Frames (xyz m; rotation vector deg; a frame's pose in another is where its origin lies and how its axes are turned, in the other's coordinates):
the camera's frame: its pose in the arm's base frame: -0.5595 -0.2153 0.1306 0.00 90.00 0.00
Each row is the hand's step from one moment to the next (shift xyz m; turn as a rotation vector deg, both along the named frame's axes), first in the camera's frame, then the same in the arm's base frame.
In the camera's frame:
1: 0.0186 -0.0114 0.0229 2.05 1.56 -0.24
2: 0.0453 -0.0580 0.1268 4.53 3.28 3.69
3: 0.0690 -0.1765 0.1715 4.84 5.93 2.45
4: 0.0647 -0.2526 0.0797 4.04 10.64 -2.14
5: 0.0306 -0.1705 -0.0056 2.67 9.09 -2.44
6: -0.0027 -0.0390 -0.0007 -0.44 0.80 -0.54
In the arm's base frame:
1: 0.0229 -0.0114 -0.0186 -0.24 1.56 -2.05
2: 0.1268 -0.0580 -0.0453 3.69 3.28 -4.53
3: 0.1715 -0.1765 -0.0690 2.45 5.93 -4.84
4: 0.0797 -0.2526 -0.0647 -2.14 10.64 -4.04
5: -0.0056 -0.1705 -0.0306 -2.44 9.09 -2.67
6: -0.0007 -0.0390 0.0027 -0.54 0.80 0.44

